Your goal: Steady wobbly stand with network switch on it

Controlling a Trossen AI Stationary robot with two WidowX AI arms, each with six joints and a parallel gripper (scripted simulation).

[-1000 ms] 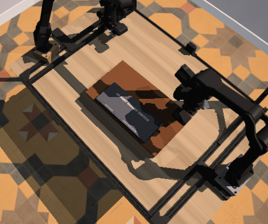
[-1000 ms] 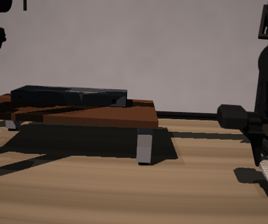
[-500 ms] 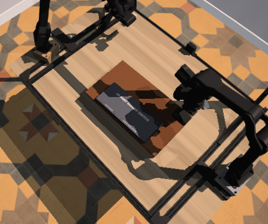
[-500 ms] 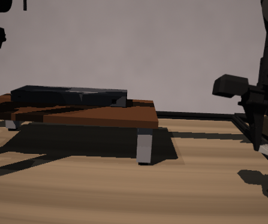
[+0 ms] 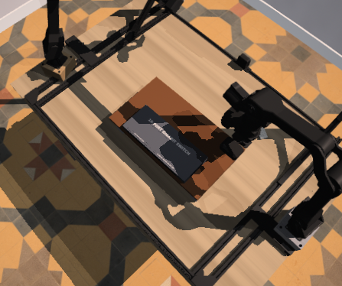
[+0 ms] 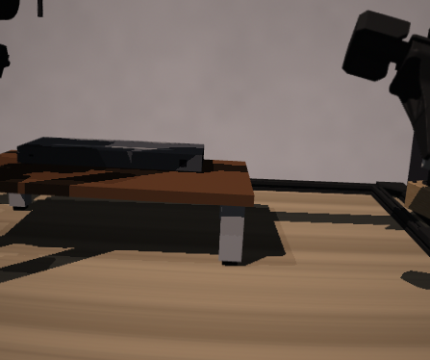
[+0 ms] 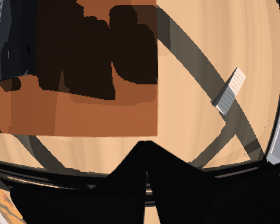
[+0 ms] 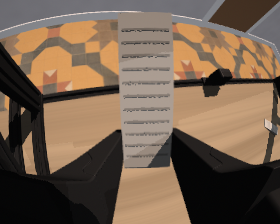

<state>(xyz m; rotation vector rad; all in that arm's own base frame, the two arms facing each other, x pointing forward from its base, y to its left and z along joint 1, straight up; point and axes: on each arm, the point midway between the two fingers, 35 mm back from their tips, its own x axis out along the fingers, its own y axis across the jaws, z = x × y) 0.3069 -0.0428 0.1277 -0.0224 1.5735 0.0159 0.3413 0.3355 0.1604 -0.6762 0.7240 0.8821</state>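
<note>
Now: the white wedge 40 mm behind my right hand, 10 mm to the left of it and 10 mm below it. From my right hand the other things lie so: stand: 370 mm ahead, 300 mm to the left, 180 mm below; then network switch: 430 mm ahead, 300 mm to the left, 110 mm below.
</note>
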